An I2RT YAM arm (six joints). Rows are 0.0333 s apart.
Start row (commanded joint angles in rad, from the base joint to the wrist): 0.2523 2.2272 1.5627 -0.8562 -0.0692 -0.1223
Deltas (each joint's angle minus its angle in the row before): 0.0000 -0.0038 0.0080 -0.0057 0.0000 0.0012; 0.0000 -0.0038 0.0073 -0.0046 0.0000 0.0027; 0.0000 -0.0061 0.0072 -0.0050 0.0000 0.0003; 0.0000 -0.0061 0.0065 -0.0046 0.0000 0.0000; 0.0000 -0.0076 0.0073 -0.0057 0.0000 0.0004; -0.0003 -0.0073 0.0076 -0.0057 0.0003 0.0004; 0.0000 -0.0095 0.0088 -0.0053 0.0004 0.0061; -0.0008 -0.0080 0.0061 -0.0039 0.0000 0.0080; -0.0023 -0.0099 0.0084 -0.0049 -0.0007 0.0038; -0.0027 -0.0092 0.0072 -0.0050 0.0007 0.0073
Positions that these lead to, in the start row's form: 0.2523 2.2234 1.5707 -0.8619 -0.0692 -0.1211; 0.2523 2.2196 1.5780 -0.8665 -0.0692 -0.1184; 0.2523 2.2135 1.5852 -0.8715 -0.0692 -0.1181; 0.2523 2.2074 1.5917 -0.8761 -0.0692 -0.1181; 0.2523 2.1998 1.5990 -0.8818 -0.0692 -0.1177; 0.2520 2.1925 1.6066 -0.8875 -0.0689 -0.1173; 0.2520 2.1830 1.6154 -0.8928 -0.0685 -0.1112; 0.2512 2.1750 1.6215 -0.8967 -0.0685 -0.1032; 0.2489 2.1651 1.6299 -0.9016 -0.0692 -0.0994; 0.2462 2.1559 1.6371 -0.9066 -0.0685 -0.0921
